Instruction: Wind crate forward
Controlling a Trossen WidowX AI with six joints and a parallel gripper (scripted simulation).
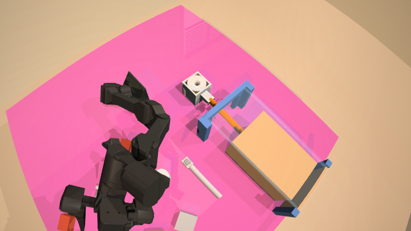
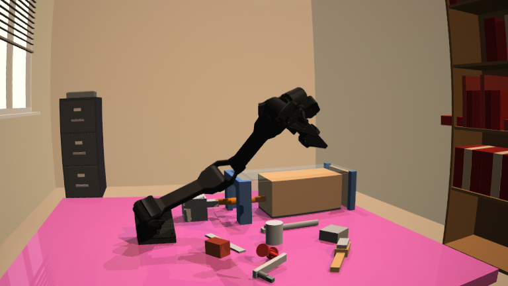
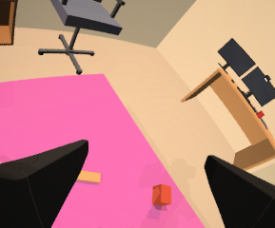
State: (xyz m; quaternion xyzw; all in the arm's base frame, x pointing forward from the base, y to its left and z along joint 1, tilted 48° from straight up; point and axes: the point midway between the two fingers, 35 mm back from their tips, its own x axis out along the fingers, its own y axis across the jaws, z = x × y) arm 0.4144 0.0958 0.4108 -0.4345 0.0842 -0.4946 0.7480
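The winch handle lies 150 mm behind my gripper tip, 20 mm to the right of it and 320 mm below it. The rest, counted from my gripper tip: flat grey bar 230 mm behind, 220 mm to the left, 340 mm below; wooden-handled tool 60 mm ahead, 20 mm to the right, 320 mm below; red knob 130 mm behind, 20 mm to the left, 310 mm below.
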